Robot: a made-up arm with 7 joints.
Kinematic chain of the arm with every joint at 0, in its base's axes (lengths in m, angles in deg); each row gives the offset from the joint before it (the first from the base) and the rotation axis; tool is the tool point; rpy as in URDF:
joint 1: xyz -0.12 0 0.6 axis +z
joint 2: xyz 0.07 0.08 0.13 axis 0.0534 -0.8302 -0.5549
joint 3: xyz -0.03 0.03 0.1 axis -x
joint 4: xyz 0.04 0 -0.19 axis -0.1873 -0.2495 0.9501
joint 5: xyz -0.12 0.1 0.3 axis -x
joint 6: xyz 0 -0.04 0.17 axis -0.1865 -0.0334 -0.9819
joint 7: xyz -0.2 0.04 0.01 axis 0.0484 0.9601 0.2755
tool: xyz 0 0 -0.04 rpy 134.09 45.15 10.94
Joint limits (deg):
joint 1: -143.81..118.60
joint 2: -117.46..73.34
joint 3: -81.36..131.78
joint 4: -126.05..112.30
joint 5: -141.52..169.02
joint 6: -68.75..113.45
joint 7: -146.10..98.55
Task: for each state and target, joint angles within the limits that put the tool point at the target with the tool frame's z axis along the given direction. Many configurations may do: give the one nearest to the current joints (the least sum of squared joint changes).
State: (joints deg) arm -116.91 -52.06 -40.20 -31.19 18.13 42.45 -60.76
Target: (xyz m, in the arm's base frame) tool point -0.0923 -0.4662 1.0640 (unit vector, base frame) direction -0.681 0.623 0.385
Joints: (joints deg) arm -136.97 -58.43 -30.38 -33.18 44.71 40.36 -119.12
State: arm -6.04 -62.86 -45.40 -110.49 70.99 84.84 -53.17
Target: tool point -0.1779 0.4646 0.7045 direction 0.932 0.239 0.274
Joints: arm 39.04 -90.17 -52.93 -73.47 98.31 45.50 -70.96
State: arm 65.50 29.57 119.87 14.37 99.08 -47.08 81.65
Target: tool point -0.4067 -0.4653 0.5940 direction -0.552 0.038 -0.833
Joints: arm 108.91 54.69 130.84 61.29 121.28 -18.61 85.05
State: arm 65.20 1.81 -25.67 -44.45 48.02 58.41 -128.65
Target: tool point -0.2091 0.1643 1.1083 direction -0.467 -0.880 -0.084
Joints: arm 57.28 15.08 -55.49 -32.30 63.30 86.33 -88.11
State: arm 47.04 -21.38 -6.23 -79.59 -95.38 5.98 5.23
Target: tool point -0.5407 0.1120 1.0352 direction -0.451 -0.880 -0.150
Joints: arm 113.68 -47.47 18.41 -86.80 -70.39 41.88 31.15
